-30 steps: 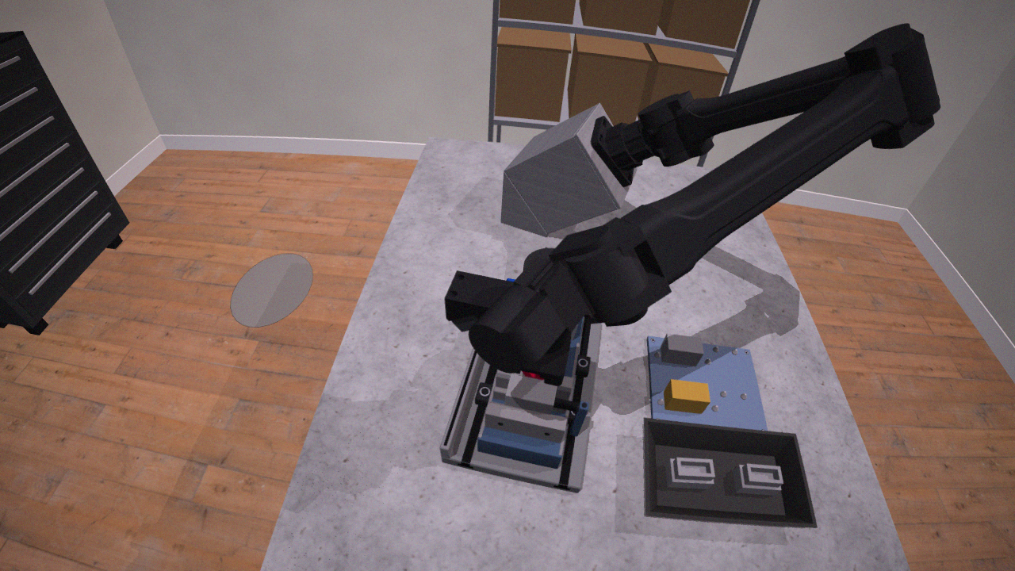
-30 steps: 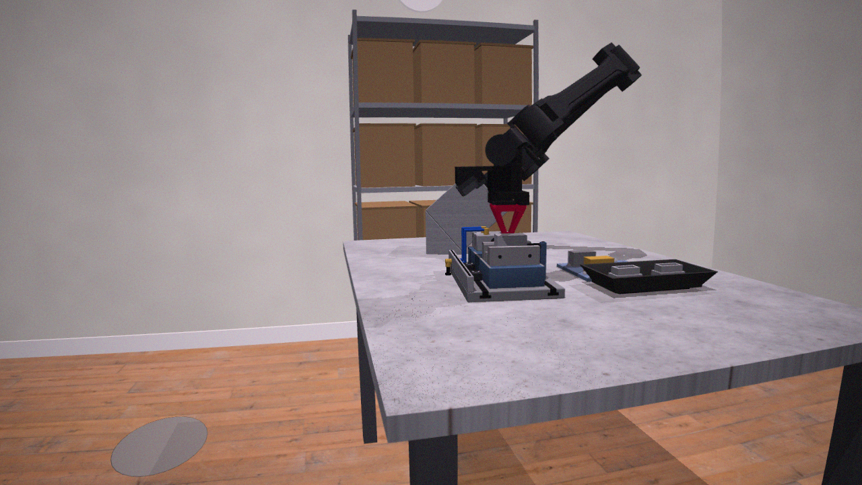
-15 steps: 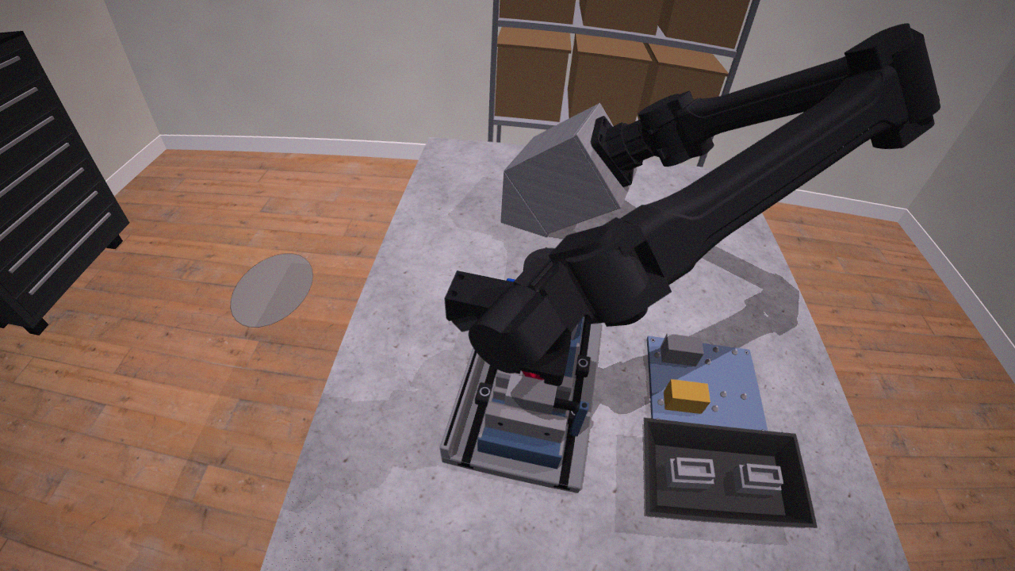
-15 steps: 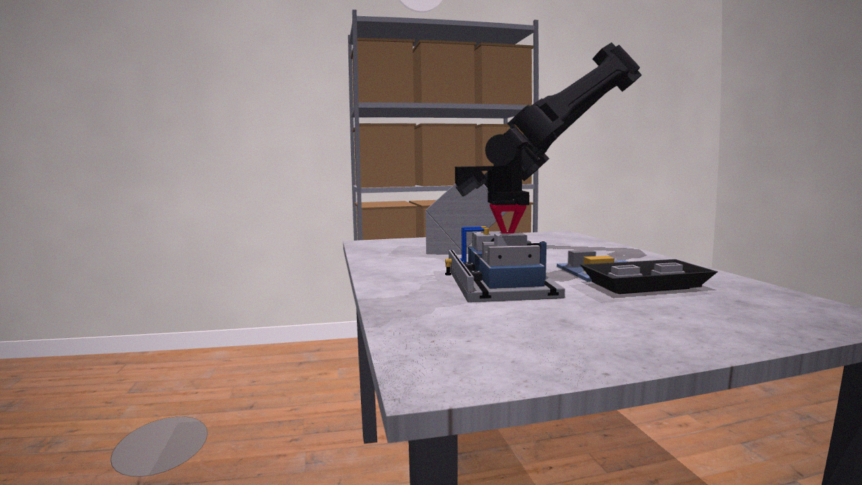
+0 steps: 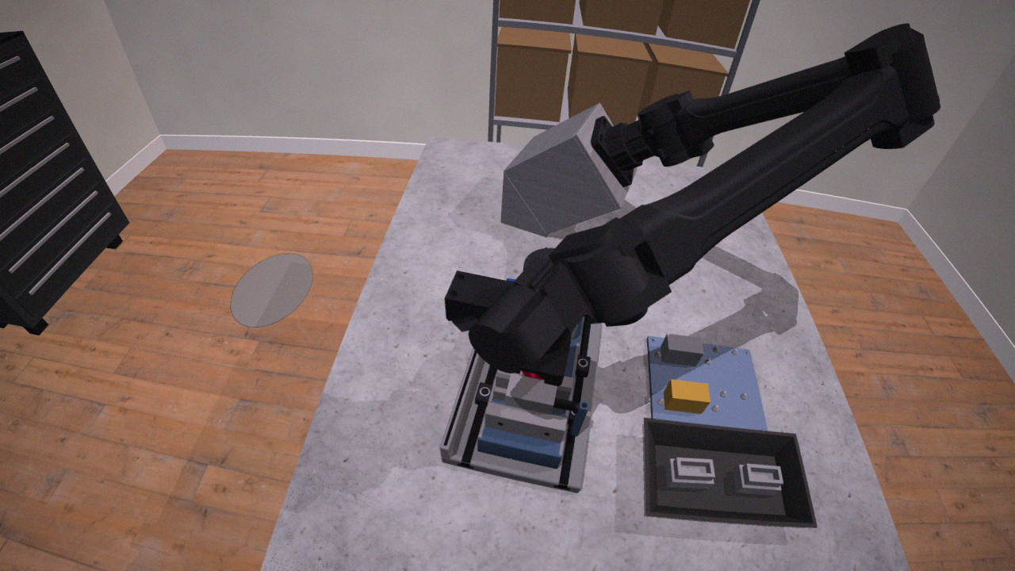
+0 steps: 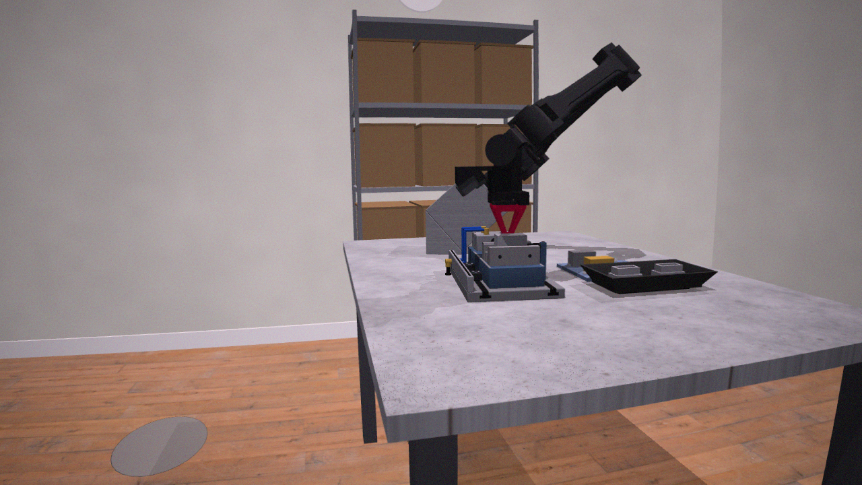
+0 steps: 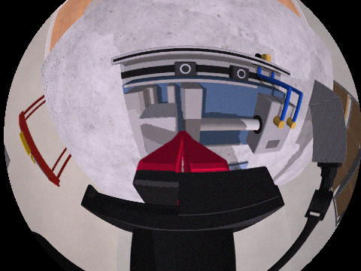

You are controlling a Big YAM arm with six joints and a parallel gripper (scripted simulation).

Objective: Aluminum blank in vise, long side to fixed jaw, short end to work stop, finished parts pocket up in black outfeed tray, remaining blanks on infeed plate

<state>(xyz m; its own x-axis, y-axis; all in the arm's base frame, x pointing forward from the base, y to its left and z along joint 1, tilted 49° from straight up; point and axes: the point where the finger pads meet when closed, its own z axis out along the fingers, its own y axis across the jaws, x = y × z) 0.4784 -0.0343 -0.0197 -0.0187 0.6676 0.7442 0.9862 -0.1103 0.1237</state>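
The work stop rod is 50 mm to the left of my hand, 20 mm below it and 20 mm ahead of it. From my hand the other things lie so: yellow brass blank 230 mm to the left, 80 mm below, 80 mm behind; blue infeed plate 270 mm to the left, 130 mm behind, 110 mm below.
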